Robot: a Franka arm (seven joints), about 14 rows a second.
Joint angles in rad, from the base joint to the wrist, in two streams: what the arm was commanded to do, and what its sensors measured. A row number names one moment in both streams.
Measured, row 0:
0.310, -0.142, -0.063, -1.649, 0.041, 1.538, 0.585
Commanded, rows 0 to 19:
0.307, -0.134, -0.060, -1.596, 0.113, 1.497, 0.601
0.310, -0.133, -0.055, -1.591, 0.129, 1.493, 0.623
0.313, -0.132, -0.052, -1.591, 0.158, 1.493, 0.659
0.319, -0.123, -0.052, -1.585, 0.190, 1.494, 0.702
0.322, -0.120, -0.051, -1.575, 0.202, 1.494, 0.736
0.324, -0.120, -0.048, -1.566, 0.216, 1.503, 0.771
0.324, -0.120, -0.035, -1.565, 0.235, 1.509, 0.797
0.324, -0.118, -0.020, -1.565, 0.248, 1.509, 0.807
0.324, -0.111, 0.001, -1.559, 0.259, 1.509, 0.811
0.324, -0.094, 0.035, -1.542, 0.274, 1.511, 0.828
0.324, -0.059, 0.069, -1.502, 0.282, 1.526, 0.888
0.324, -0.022, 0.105, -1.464, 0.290, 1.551, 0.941
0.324, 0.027, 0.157, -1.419, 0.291, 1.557, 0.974
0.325, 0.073, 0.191, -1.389, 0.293, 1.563, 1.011
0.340, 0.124, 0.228, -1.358, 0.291, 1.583, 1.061
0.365, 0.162, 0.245, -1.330, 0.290, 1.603, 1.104
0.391, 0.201, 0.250, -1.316, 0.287, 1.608, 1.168
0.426, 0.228, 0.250, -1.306, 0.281, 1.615, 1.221
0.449, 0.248, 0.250, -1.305, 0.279, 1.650, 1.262
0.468, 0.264, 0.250, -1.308, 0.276, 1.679, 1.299
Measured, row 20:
0.441, 0.206, 0.245, -1.362, 0.270, 1.655, 1.221
